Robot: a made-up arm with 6 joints. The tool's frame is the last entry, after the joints.
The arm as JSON. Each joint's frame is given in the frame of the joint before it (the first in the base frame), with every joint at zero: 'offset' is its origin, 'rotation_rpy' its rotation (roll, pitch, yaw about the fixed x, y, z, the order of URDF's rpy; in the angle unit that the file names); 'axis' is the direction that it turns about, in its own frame. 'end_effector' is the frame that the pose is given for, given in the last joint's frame.
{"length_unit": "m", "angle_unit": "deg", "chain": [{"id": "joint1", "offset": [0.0, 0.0, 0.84], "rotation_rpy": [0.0, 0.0, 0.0], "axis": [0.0, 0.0, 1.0]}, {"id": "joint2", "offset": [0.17, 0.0, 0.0], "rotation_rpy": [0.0, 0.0, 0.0], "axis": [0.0, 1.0, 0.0]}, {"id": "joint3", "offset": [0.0, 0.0, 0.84], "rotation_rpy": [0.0, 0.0, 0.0], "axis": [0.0, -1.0, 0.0]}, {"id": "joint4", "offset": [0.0, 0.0, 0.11], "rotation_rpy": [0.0, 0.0, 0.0], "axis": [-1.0, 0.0, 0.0]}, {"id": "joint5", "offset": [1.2, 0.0, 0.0], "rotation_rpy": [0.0, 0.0, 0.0], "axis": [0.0, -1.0, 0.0]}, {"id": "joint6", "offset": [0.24, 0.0, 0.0], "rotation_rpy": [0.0, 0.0, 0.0], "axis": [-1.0, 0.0, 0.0]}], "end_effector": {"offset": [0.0, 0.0, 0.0], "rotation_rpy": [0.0, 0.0, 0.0]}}
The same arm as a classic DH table. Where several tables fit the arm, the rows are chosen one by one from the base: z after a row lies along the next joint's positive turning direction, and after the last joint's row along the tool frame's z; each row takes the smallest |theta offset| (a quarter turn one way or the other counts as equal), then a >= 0, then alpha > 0; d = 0 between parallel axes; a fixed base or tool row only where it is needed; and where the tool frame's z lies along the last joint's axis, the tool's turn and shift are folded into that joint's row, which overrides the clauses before.
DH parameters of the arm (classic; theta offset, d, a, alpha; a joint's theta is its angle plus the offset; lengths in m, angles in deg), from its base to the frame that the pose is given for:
joint1: 0.00 0.8400 0.1700 -90.00
joint2: -90.00 0.0000 0.8400 180.00
joint3: 0.00 0.0000 0.1100 -90.00
joint4: 0.00 -1.2000 0.0000 90.00
joint5: 0.00 0.0000 0.0000 -90.00
joint6: 90.00 -0.2400 0.0000 90.00
tool (fixed): -90.00 0.0000 0.0000 0.00

